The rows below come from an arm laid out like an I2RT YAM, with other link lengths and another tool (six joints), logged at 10 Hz.
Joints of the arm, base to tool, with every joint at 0 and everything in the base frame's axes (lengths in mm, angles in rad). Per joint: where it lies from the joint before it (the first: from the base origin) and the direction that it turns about. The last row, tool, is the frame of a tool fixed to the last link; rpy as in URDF.
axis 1: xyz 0 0 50.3 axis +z
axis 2: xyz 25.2 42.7 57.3 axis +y
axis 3: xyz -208.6 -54.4 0 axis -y
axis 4: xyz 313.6 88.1 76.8 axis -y
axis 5: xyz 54.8 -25.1 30 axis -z
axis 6: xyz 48.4 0 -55.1 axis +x
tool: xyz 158 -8 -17 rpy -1.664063 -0.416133 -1.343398
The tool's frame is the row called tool.
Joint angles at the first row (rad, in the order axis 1, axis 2, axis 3, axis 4, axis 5, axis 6):
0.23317 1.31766 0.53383 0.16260 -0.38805 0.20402
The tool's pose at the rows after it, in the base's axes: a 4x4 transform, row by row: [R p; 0 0 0 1], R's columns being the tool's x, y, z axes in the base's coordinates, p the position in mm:
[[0.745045, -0.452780, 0.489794, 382.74], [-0.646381, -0.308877, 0.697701, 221.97], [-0.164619, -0.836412, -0.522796, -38.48], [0, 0, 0, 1]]
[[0.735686, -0.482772, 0.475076, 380.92], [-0.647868, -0.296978, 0.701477, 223.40], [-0.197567, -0.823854, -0.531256, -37.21], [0, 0, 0, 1]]
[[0.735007, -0.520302, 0.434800, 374.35], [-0.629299, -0.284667, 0.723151, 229.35], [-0.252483, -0.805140, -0.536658, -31.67], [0, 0, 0, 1]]
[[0.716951, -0.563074, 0.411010, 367.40], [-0.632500, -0.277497, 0.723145, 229.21], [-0.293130, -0.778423, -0.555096, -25.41], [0, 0, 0, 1]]
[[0.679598, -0.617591, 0.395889, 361.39], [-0.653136, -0.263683, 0.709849, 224.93], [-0.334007, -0.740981, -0.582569, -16.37], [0, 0, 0, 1]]
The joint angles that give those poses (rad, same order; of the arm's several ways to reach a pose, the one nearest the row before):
0.23315 1.32534 0.53996 0.15189 -0.39881 0.21164
0.23317 1.32841 0.55982 0.11215 -0.40648 0.23151
0.23318 1.32233 0.58900 0.04022 -0.44325 0.25147
0.23317 1.29628 0.61039 -0.04855 -0.44945 0.26993
0.23011 1.26565 0.64258 -0.16046 -0.43878 0.29751

